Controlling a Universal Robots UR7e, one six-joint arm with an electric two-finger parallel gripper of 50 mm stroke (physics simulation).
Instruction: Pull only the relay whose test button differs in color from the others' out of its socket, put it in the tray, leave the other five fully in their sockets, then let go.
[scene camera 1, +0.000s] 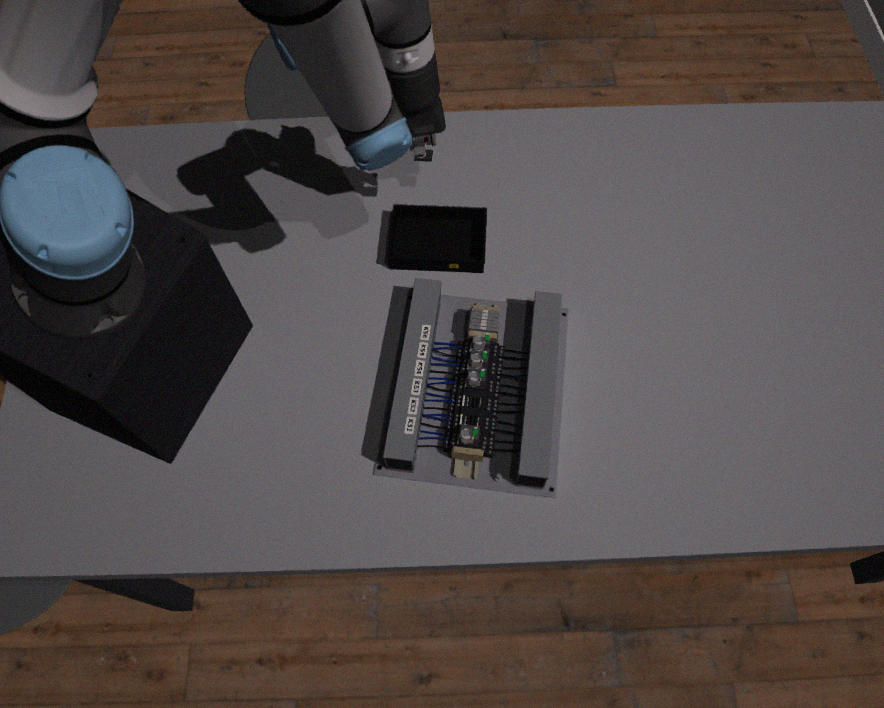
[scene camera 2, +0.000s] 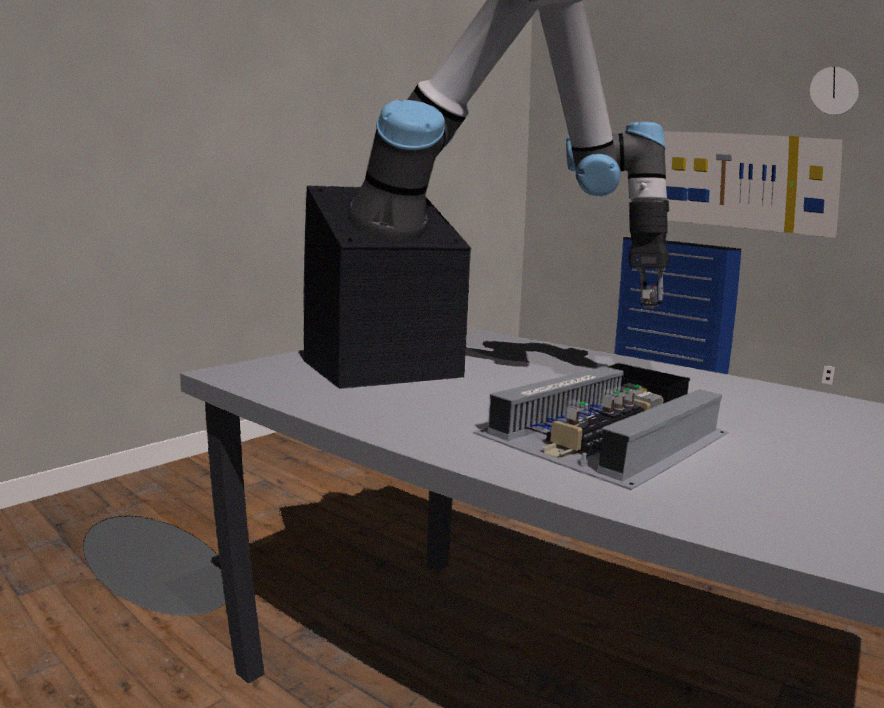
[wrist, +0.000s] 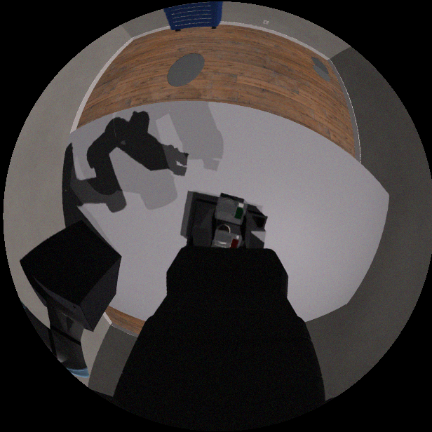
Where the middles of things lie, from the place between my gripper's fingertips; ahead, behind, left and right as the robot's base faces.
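I find the beige end block (scene camera 2: 570, 436) 450 mm to the right of my hand, 110 mm ahead of it and 150 mm below it.
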